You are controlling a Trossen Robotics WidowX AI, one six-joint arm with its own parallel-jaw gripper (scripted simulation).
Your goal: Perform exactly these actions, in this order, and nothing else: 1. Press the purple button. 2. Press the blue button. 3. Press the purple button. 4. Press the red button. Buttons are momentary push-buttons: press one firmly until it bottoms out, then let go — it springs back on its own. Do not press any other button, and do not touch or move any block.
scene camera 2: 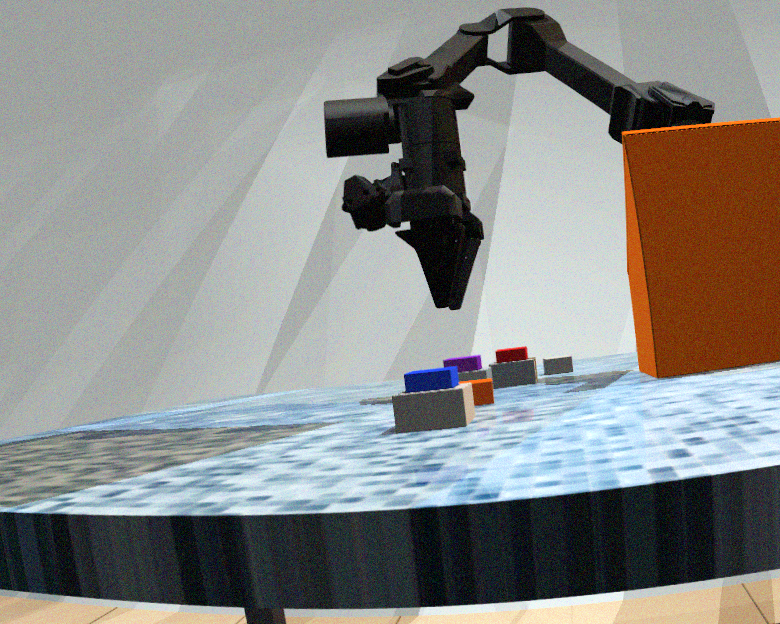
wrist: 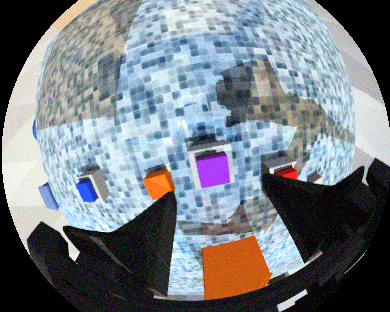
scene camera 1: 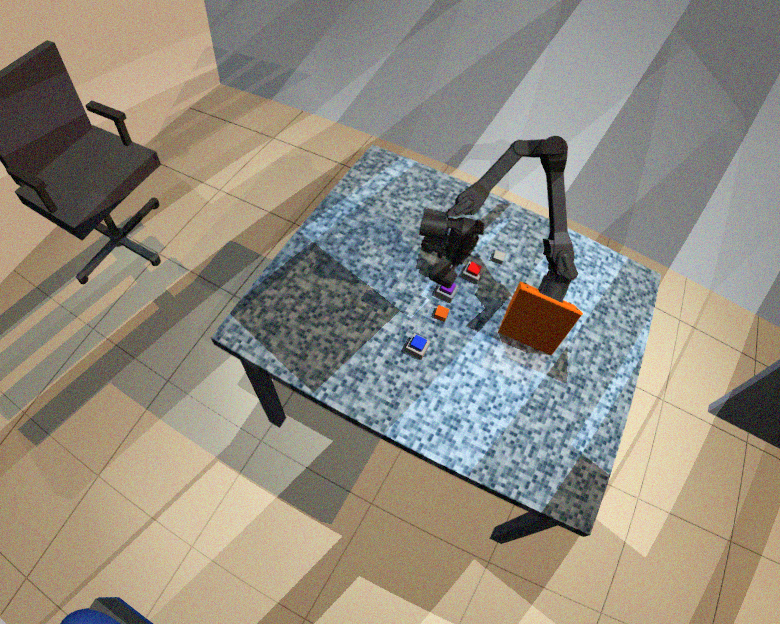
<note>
The gripper (scene camera 2: 449,309) is open, with nothing in its grasp. Further things: a blue button (scene camera 2: 443,378) and a purple button (wrist: 213,169).
The gripper also shows in the wrist view (wrist: 220,188) and in scene camera 1 (scene camera 1: 448,275).
</note>
